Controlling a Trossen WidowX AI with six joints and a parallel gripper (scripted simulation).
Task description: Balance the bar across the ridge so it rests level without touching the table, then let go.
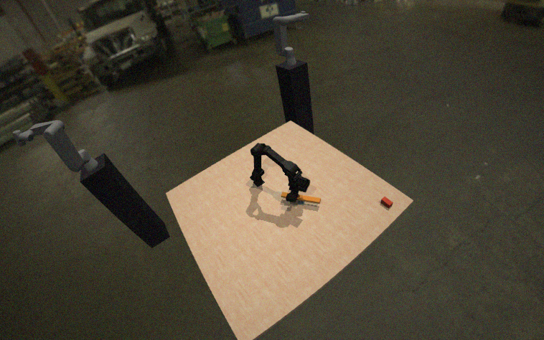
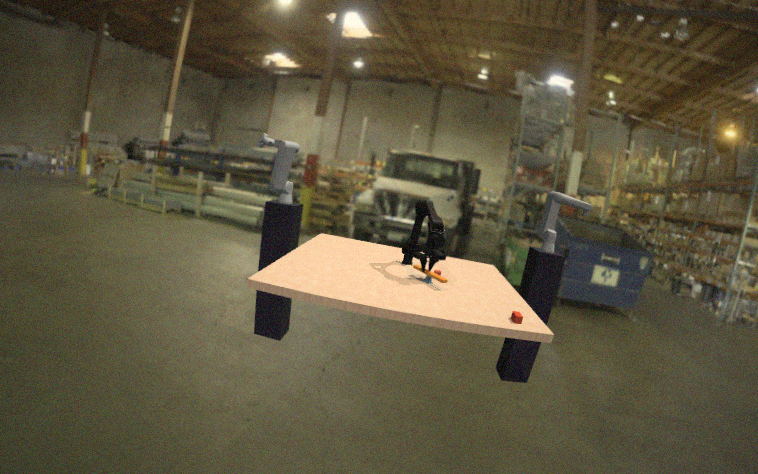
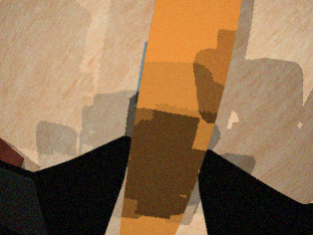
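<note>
Now: the orange bar 20 mm ahead of my gripper tip and 20 mm to the left of it. The rest, counted from my gripper tip: red block (410 mm ahead, 400 mm to the left, 30 mm below); red cube (140 mm behind, 80 mm to the left, 30 mm below).
</note>
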